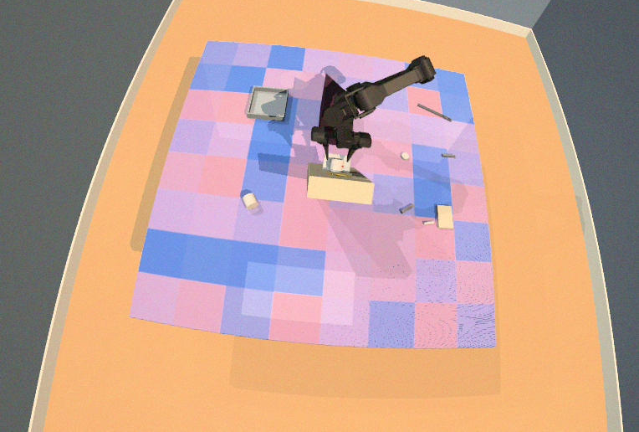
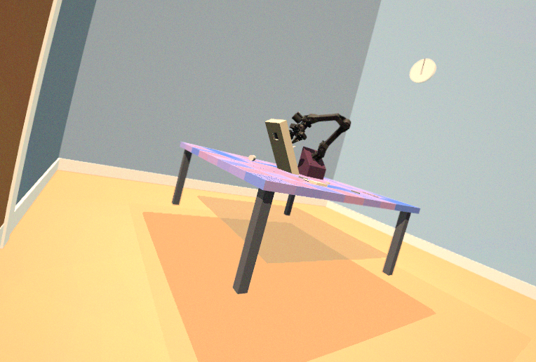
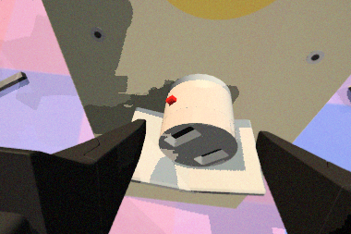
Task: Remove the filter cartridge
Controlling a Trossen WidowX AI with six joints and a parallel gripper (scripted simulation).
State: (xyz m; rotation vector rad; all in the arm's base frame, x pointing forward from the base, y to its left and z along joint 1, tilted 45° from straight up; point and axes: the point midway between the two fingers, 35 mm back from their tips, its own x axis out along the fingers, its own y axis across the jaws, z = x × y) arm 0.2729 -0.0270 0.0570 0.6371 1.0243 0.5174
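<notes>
The round filter cartridge is 1 cm below my gripper tip. The rest, counted from my gripper tip: grey tray: 33 cm behind, 31 cm to the right, 19 cm below; then cream service panel: 5 cm ahead, 1 cm to the left, 3 cm below; then cream block: 3 cm ahead, 45 cm to the left, 20 cm below.
</notes>
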